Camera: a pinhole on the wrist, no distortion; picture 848 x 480 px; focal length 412.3 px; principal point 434.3 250.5 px. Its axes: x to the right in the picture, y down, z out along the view. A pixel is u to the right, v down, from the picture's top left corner.
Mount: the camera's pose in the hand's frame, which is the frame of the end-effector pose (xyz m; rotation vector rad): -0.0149 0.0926 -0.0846 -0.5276 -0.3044 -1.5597
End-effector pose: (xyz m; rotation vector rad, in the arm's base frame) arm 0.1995 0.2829 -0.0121 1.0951 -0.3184 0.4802
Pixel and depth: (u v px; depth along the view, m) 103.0 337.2 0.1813
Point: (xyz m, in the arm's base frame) 0.0811 0.4144 0.2429
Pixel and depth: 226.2 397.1 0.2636
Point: 0.1236 0.3757 0.3248
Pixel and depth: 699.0 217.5 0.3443
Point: 0.1633 0.0198 0.1893
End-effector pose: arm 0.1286 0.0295 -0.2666 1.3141 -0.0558 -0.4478
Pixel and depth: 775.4 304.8 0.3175
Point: 0.1112 -0.2807 -0.1782
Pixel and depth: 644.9 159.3 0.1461
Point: 0.1111 -0.0182 -0.1422
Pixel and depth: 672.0 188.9 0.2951
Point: 0.0673 -0.1857 -0.1040
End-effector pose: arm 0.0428 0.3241 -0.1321 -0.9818 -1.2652 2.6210
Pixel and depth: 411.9 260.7 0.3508
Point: -0.0514 0.0124 -0.2671
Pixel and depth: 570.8 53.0 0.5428
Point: -0.0460 -0.2291 0.0334
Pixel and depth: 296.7 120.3 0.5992
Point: 0.0527 -0.3323 -0.3299
